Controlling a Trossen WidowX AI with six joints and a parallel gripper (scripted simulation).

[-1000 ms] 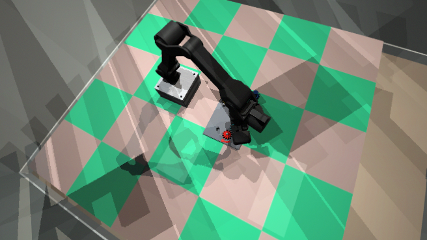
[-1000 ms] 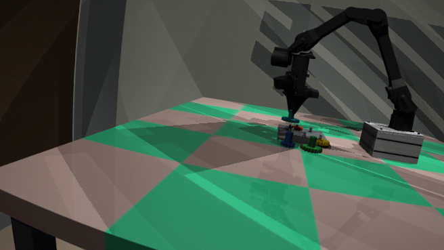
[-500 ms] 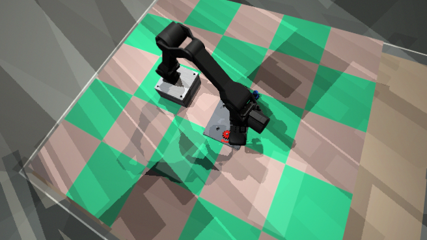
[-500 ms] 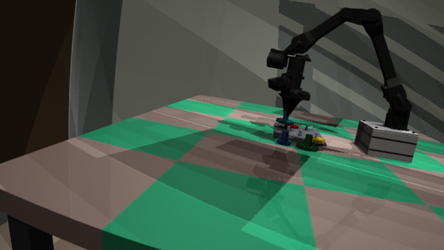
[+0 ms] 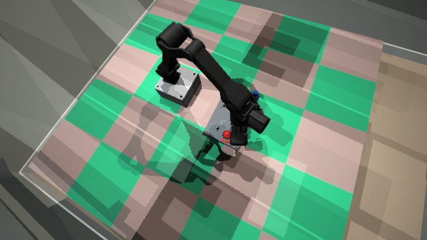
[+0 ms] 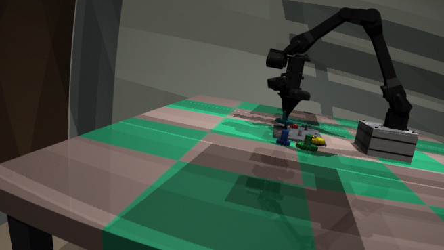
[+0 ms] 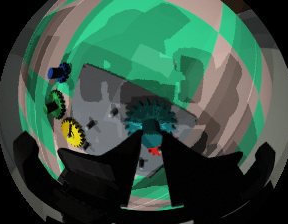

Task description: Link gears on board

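The red gear is 40 mm behind my gripper tip, 40 mm to the right of it and 40 mm below it. Round my gripper tip: yellow gear 90 mm behind, 130 mm to the left, 40 mm below; then blue gear 20 mm ahead, 180 mm to the left, 40 mm below; then teal gear 10 mm below.
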